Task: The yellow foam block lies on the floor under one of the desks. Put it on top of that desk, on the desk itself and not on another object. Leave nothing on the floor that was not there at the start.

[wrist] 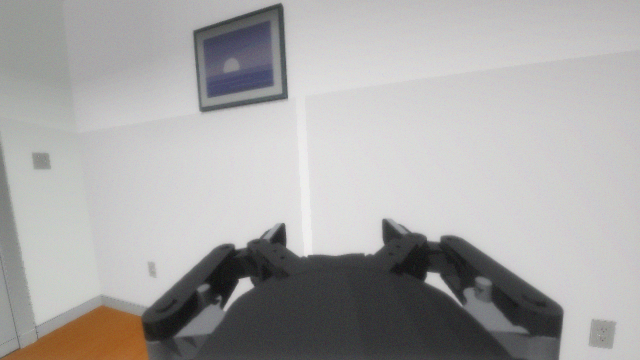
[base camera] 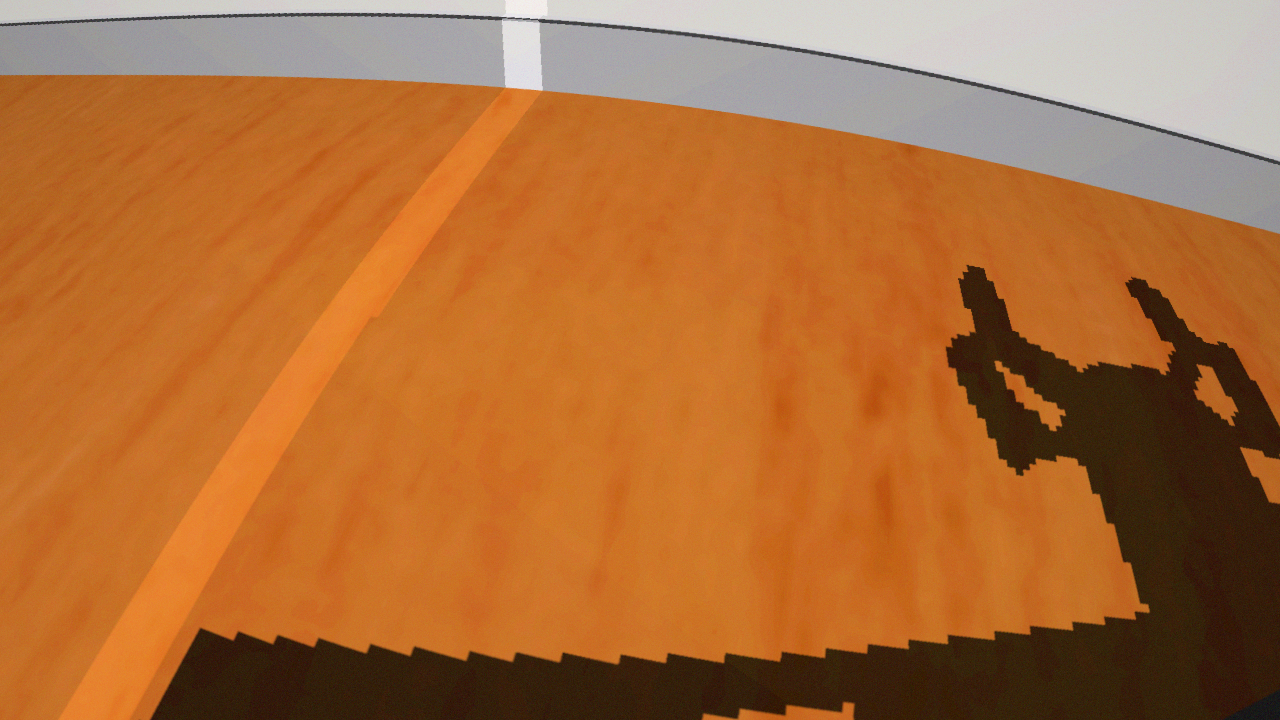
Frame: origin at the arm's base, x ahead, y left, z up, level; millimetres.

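Seen in the pictures: gripper, fingertip midpoint: (wrist: pixel 333 231).
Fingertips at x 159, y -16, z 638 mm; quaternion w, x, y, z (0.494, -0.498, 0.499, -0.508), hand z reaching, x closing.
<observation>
Offsets run from my fingertips to a thing's middle. Level surfaces: height alone.
My gripper (wrist: pixel 333 231) is open in the wrist view, with its two fingertips wide apart and no object between them. It is raised and faces a white wall. The gripper itself does not show in the base camera view, but its shadow with two spread fingers falls on the floor at the right. The yellow foam block does not show in either view, and neither does a desk.
A white wall (wrist: pixel 450 165) with a grey baseboard (base camera: pixel 268 49) stands ahead of the orange wood floor {1035 mm down} (base camera: pixel 581 358) (wrist: pixel 95 335). A framed picture (wrist: pixel 240 60) hangs on it. Outlets {483 mm ahead, 1042 mm right, 635 mm down} (wrist: pixel 602 333) {1017 mm ahead, 1298 mm left, 635 mm down} (wrist: pixel 152 269) are low on the wall. A room corner and a grey door frame (wrist: pixel 17 280) are at the left.
</observation>
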